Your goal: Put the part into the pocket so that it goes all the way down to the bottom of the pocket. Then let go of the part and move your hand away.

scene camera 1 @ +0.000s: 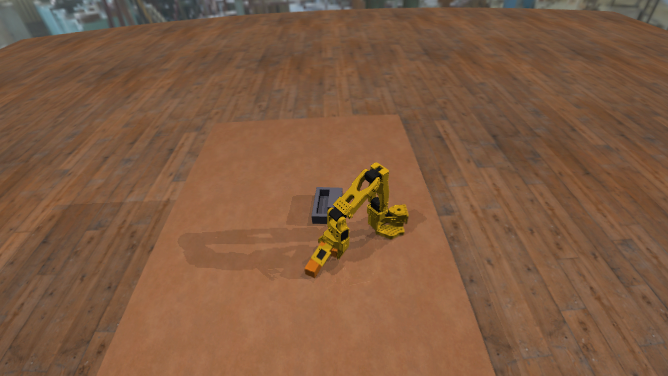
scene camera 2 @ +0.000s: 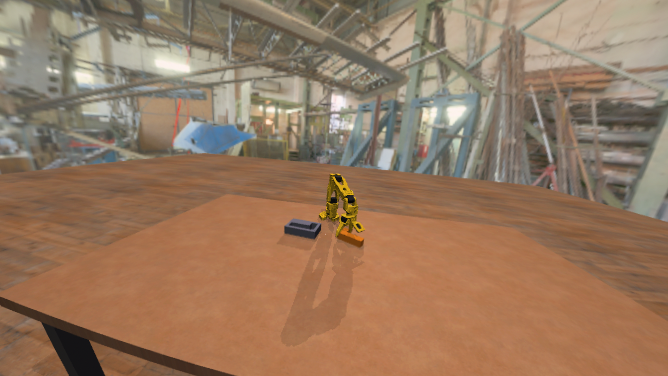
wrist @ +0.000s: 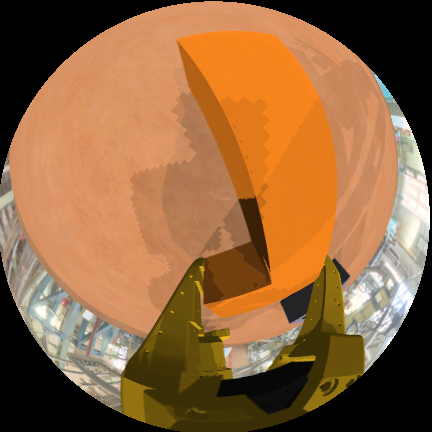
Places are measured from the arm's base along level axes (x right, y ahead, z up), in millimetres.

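Pixels of known places: end effector, tool point: (scene camera 1: 337,257) (scene camera 2: 348,234) (wrist: 204,264); arm's base, origin of the base link: (scene camera 1: 382,226) (scene camera 2: 328,219) (wrist: 205,329).
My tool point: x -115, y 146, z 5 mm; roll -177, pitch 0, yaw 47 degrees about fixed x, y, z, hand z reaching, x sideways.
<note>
Ahead of a thing's pixels: the offset from my tool point to its middle. Level surfaces: height alone.
The orange L-shaped part @(dx -15, dy +41, dz +10 mm) (scene camera 1: 312,269) (scene camera 2: 352,239) (wrist: 300,150) has its long leg reaching out beyond the jaws and a short leg at the near end. My gripper (scene camera 1: 326,258) (scene camera 2: 346,232) (wrist: 265,260) is shut on the part, with one jaw on each side of its near end in the wrist view. Whether the part touches the table cannot be told. The dark grey block @(dx +204, dy +25, dz +13 mm) (scene camera 1: 336,192) (scene camera 2: 302,231) (wrist: 298,303) with the pocket stands apart from the part. Its pocket shows from above in scene camera 1, partly hidden by the arm. In the wrist view, the right jaw partly covers the block.
The yellow arm's base (scene camera 1: 390,227) (scene camera 2: 330,212) stands on the brown mat @(dz -5 mm) (scene camera 1: 300,325) (scene camera 2: 450,310), right of the block in scene camera 1. The arm arches from there over the block's right side. Shadows of the arm fall across the mat.
</note>
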